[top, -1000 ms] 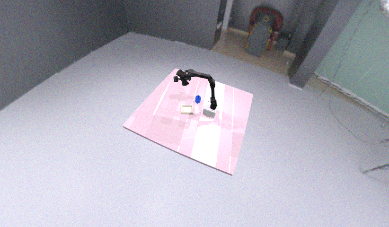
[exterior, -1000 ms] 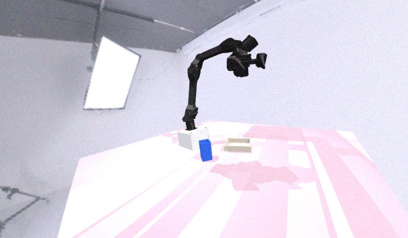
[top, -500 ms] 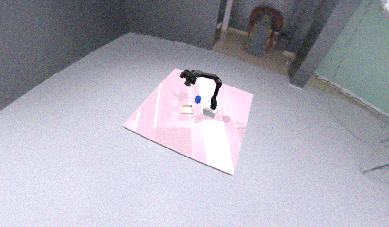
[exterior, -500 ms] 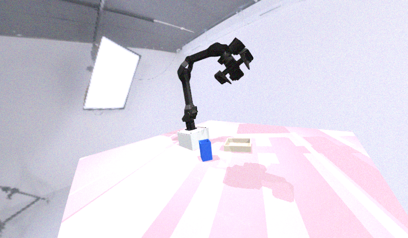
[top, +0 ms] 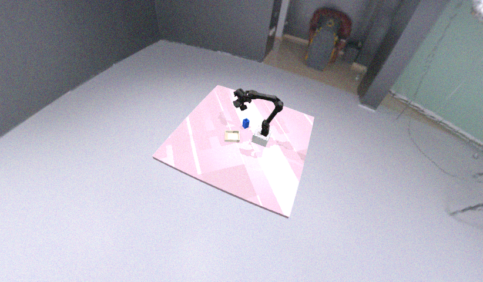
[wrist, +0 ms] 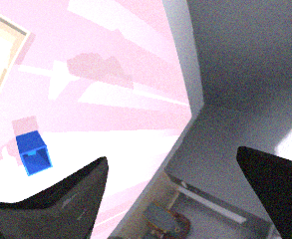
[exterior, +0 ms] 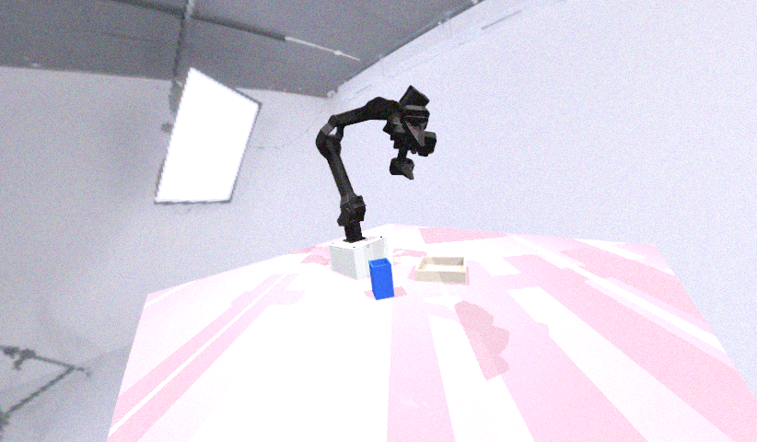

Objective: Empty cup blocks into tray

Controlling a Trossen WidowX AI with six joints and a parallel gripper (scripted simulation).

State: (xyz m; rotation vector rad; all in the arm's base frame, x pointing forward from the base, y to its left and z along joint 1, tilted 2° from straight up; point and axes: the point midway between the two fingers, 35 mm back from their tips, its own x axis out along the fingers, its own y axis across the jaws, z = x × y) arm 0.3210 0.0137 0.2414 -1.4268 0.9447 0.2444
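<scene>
My gripper tip is 28 cm above the teal block, 10 cm past it and 6 cm to the left of it. Also, from my gripper tip: orange block: 30 cm below, 10 cm behind, 6 cm to the right; then red block: 32 cm below, 9 cm behind, 7 cm to the right; then blue square cup: 31 cm below, 10 cm behind, 6 cm to the right.
</scene>
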